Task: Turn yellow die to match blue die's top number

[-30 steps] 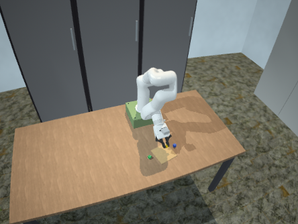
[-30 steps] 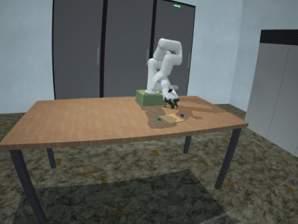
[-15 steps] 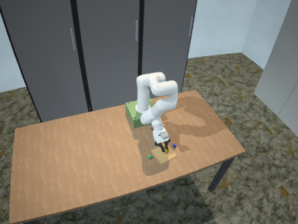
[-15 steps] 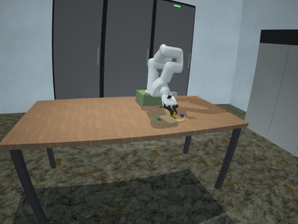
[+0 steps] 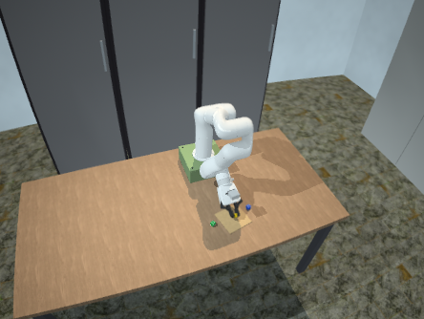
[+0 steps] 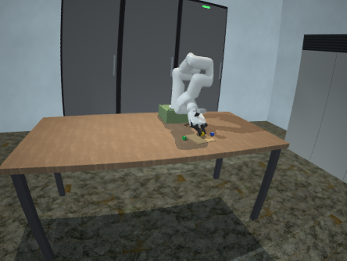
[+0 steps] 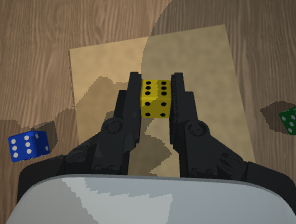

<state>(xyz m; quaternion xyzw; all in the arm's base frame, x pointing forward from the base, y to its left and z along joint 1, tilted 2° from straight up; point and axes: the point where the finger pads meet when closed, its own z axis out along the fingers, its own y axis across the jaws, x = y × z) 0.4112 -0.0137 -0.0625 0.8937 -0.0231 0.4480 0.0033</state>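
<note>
Right now the yellow die is 10 mm below my hand and 10 mm ahead of it. From my hand the other things lie so: blue die (100 mm to the left, 30 mm below, 20 mm behind); tan mat (40 mm below); green die (120 mm to the right, 30 mm below, 10 mm behind).
</note>
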